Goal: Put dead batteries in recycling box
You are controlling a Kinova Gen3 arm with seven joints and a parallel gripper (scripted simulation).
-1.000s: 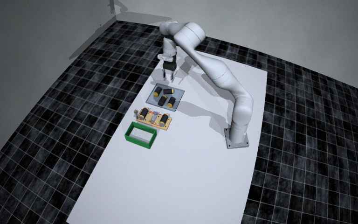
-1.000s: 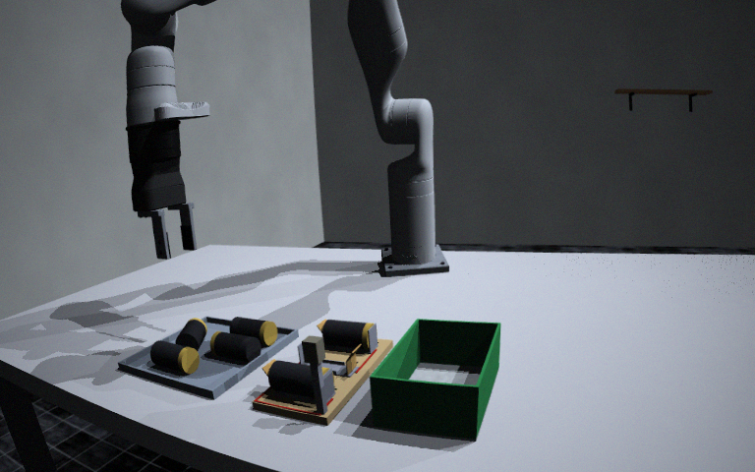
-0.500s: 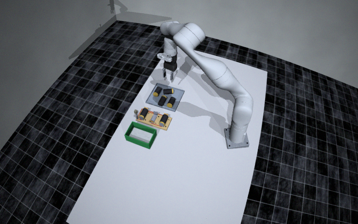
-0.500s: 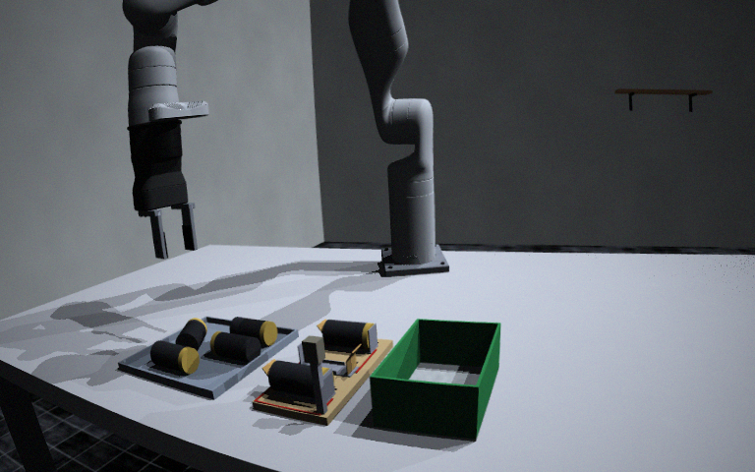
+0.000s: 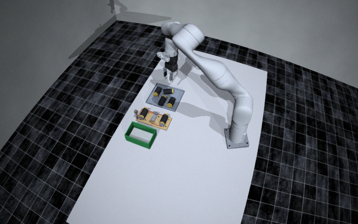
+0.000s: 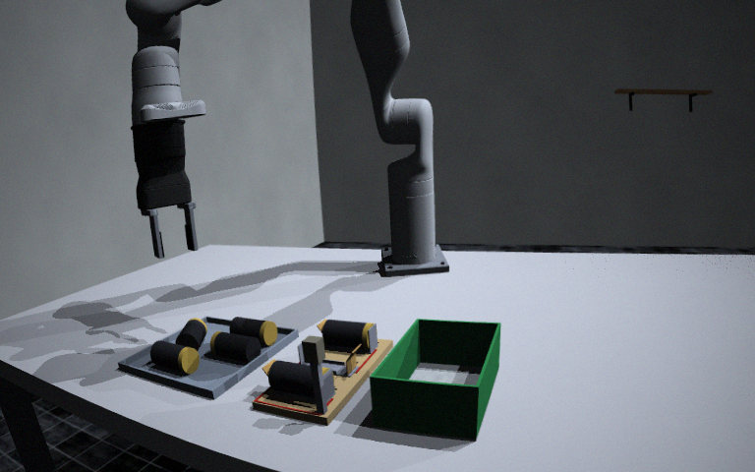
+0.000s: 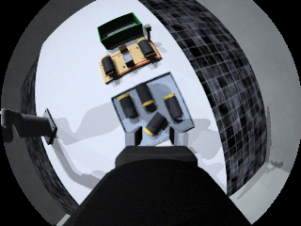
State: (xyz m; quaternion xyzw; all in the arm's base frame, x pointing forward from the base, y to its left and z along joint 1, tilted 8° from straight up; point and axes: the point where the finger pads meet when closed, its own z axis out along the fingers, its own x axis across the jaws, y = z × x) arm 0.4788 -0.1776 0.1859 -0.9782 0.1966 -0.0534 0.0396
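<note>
Right now the grey tray is 4 cm to the left of my hand and 16 cm below it. Round my hand: green recycling box: 1 cm ahead, 37 cm to the left, 14 cm below.
</note>
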